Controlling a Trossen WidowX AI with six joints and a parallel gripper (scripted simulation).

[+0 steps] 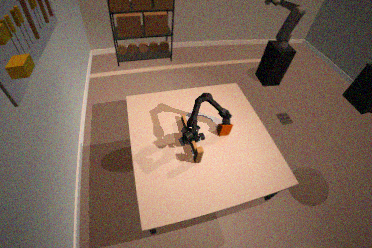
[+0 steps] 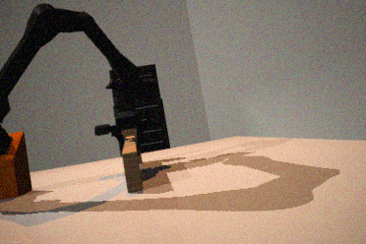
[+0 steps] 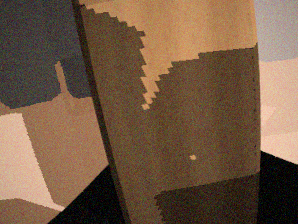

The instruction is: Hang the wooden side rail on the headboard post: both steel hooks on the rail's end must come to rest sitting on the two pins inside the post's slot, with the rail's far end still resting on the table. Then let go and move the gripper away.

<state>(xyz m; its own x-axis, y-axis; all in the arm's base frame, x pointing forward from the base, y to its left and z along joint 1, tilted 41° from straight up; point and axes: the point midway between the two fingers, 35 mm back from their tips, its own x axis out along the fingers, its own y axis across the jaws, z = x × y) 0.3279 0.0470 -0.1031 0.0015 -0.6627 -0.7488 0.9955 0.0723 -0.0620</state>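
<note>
The wooden headboard post is 14 cm to the left of my gripper tip, 4 cm above it and 1 cm behind it.
</note>
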